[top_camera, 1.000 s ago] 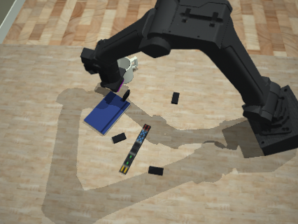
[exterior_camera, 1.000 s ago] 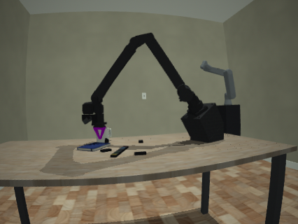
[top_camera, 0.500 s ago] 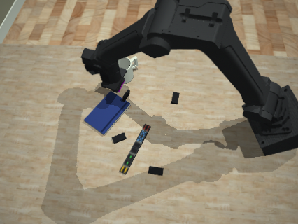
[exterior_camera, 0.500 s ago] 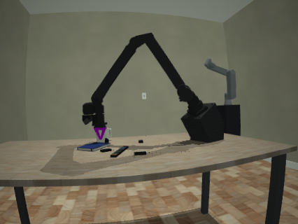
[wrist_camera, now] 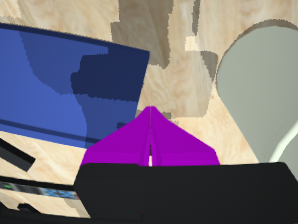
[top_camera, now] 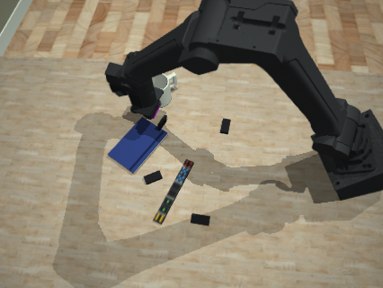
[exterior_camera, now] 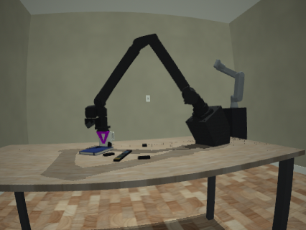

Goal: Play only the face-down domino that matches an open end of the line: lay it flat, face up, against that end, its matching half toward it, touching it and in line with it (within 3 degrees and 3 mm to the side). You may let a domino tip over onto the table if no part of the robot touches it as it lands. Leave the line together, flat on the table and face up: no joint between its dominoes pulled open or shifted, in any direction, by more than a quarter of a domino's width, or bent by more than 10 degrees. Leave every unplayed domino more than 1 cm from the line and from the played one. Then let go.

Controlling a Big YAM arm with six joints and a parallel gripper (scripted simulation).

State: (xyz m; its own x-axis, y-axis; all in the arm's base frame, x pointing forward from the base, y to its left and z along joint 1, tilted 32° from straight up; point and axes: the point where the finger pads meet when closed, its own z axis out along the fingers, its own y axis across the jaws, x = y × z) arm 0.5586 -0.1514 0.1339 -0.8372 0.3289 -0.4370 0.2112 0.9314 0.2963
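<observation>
My hand is 40 mm past the black domino, 20 mm above it and 10 mm to the right of it. The rest, counted from my hand: white mug 100 mm to the right; then blue book 90 mm to the left, 30 mm below, 30 mm ahead.
</observation>
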